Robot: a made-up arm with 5 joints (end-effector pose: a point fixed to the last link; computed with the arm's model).
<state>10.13 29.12 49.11 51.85 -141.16</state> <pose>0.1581 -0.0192 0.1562 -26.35 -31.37 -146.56</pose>
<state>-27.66 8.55 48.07 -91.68 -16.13</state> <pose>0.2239 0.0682 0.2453 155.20 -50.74 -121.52</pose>
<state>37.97 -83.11 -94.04 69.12 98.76</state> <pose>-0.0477 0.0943 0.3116 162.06 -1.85 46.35</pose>
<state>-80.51 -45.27 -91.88 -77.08 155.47</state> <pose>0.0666 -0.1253 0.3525 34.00 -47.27 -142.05</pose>
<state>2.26 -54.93 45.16 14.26 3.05</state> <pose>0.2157 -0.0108 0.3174 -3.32 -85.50 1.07</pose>
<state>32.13 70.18 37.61 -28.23 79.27</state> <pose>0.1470 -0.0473 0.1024 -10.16 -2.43 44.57</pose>
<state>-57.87 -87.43 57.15 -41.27 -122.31</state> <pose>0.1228 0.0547 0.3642 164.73 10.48 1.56</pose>
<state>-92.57 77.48 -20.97 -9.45 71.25</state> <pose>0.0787 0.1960 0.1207 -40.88 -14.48 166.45</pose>
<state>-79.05 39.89 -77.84 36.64 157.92</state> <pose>0.1284 0.2109 0.3579 -93.11 65.10 166.23</pose>
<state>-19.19 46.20 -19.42 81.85 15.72</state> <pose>0.2530 0.0537 0.1926 4.31 18.14 32.81</pose>
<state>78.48 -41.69 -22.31 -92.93 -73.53</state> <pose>0.0769 -0.0027 0.4249 -113.67 12.57 -173.93</pose>
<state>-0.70 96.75 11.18 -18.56 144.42</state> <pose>0.1503 -0.0047 0.0690 -0.39 0.49 142.33</pose>
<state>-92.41 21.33 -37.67 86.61 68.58</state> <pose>0.0795 0.1910 0.2966 -18.11 -7.96 159.47</pose>
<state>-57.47 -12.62 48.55 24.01 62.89</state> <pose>0.1648 0.1195 0.2170 -26.64 -14.46 121.01</pose>
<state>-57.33 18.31 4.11 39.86 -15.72</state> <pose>0.1904 0.1588 0.2281 9.47 -26.17 36.61</pose>
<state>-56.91 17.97 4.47 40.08 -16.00</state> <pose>0.1913 0.1576 0.2282 9.51 -25.90 35.93</pose>
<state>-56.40 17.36 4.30 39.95 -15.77</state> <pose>0.1929 0.1570 0.2303 9.76 -26.79 35.51</pose>
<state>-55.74 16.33 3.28 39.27 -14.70</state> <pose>0.1958 0.1573 0.2357 10.28 -29.53 35.53</pose>
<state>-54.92 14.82 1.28 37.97 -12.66</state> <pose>0.1999 0.1583 0.2452 10.93 -34.44 36.07</pose>
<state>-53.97 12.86 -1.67 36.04 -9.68</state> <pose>0.2047 0.1593 0.2588 11.29 -41.53 37.21</pose>
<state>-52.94 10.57 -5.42 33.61 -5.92</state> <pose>0.2093 0.1594 0.2763 10.68 -50.42 39.19</pose>
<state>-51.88 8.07 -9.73 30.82 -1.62</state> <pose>0.2129 0.1579 0.2966 7.84 -60.54 42.89</pose>
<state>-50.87 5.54 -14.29 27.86 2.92</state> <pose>0.2146 0.1543 0.3181 -0.38 -70.89 51.27</pose>
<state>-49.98 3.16 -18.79 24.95 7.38</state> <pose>0.2142 0.1489 0.3390 -26.00 -79.62 76.35</pose>
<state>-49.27 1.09 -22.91 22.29 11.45</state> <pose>0.2120 0.1426 0.3575 -86.88 -81.33 136.19</pose>
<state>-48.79 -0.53 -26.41 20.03 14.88</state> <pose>0.2088 0.1365 0.3723 -120.05 -76.10 168.11</pose>
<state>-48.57 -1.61 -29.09 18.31 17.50</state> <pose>0.2055 0.1317 0.3829 -130.86 -70.86 177.83</pose>
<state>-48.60 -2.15 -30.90 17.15 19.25</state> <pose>0.2029 0.1289 0.3893 -135.15 -67.27 -178.56</pose>
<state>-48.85 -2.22 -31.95 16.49 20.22</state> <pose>0.2012 0.1281 0.3924 -136.78 -65.37 -177.10</pose>
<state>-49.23 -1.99 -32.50 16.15 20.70</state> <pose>0.2002 0.1287 0.3933 -137.15 -64.58 -176.54</pose>
